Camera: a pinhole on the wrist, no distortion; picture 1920 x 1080 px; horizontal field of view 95.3 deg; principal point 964.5 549.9 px. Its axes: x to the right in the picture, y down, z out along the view. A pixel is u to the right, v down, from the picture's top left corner.
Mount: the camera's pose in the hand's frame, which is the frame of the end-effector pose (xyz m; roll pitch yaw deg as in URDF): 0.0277 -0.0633 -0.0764 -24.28 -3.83 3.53
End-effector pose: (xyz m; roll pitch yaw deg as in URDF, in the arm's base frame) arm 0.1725 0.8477 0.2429 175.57 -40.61 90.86
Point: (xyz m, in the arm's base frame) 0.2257 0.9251 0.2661
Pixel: 1325 895
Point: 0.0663 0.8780 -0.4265
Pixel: 319 57
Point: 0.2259 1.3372 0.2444
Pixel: 1848 356
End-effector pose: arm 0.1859 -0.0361 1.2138 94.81 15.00 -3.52
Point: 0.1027 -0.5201 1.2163
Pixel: 908 323
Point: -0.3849 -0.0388 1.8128
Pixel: outside the picture
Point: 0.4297 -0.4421 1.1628
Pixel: 1515 371
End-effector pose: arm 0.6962 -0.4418 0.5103 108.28 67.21 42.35
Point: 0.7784 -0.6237 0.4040
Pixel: 1183 250
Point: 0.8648 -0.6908 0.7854
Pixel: 425 696
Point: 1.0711 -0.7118 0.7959
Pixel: 667 825
